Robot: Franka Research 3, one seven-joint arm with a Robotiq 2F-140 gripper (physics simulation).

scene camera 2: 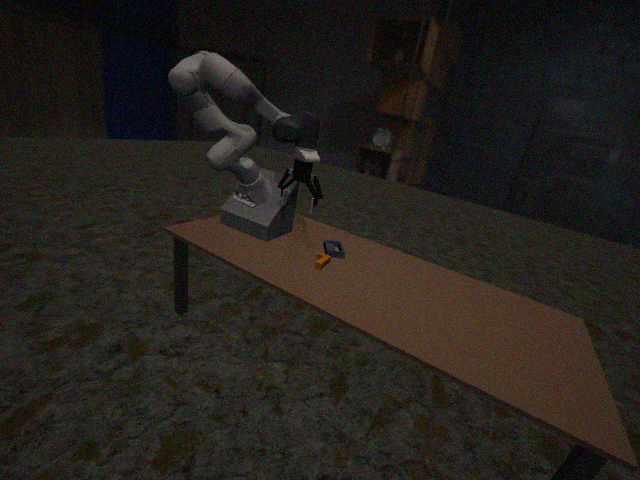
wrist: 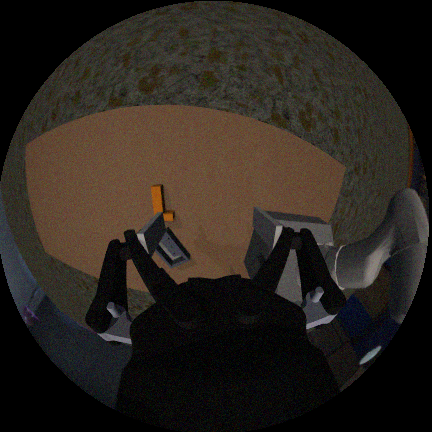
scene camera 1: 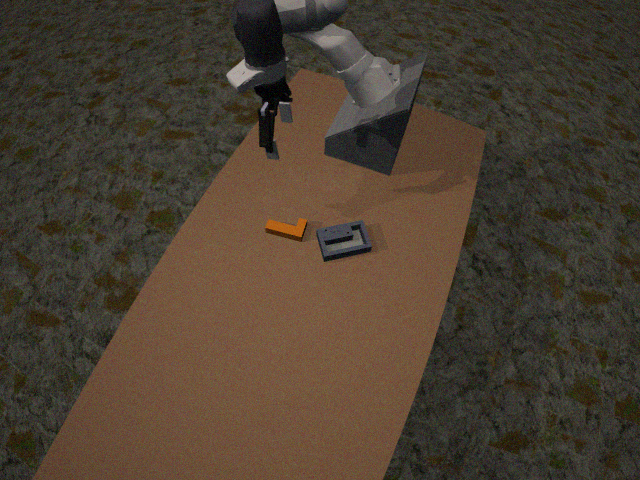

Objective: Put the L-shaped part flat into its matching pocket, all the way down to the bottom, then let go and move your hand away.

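Observation:
The orange L-shaped part [scene camera 1: 283, 228] [scene camera 2: 322, 261] [wrist: 157, 199] lies flat on the table, beside the pocket and apart from it. The pocket is a dark blue-grey rectangular tray [scene camera 1: 347, 253] [scene camera 2: 335, 254] with a raised block inside and a pale L-shaped floor. In the wrist view the tray [wrist: 180, 262] is partly hidden by a finger pad. My gripper [scene camera 1: 279, 131] [scene camera 2: 297, 200] [wrist: 208, 218] is open and empty. It hangs well above the table, on the robot-base side of the part and the tray, touching neither.
The grey wedge-shaped robot base [scene camera 1: 361, 139] [scene camera 2: 247, 219] stands on the brown table [scene camera 1: 248, 335] [scene camera 2: 439, 310] behind the part and tray. The table's long edge runs beside the part. A wooden shelf unit [scene camera 2: 431, 51] stands in the dark background.

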